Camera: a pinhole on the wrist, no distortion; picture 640 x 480 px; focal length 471.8 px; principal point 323.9 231.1 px. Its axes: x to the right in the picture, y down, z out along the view. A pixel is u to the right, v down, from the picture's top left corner.
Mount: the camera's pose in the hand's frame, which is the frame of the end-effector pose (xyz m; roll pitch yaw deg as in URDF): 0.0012 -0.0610 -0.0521 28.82 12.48 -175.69
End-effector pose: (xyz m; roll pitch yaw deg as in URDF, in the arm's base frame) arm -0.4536 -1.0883 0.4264 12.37 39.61 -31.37
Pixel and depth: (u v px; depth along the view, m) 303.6 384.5 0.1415
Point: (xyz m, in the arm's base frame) -0.4543 -1.1511 0.5066
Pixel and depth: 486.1 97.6 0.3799
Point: -0.3826 -0.9499 0.7379
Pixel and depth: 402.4 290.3 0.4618
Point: -0.3622 -1.1210 0.8232
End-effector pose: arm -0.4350 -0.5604 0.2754 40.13 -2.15 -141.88
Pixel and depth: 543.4 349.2 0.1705
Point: -0.3923 -0.4235 0.3289
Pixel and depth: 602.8 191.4 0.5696
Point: -0.0973 -0.2330 0.6612
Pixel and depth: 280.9 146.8 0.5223
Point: -0.3865 -0.4874 0.7216
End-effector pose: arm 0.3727 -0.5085 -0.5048 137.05 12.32 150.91
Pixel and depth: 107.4 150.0 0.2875
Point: 0.4377 -0.2836 -0.5773
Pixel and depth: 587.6 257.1 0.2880
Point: 0.6503 -0.4929 -0.5454
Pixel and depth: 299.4 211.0 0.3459
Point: 0.5616 -0.3298 -0.5881
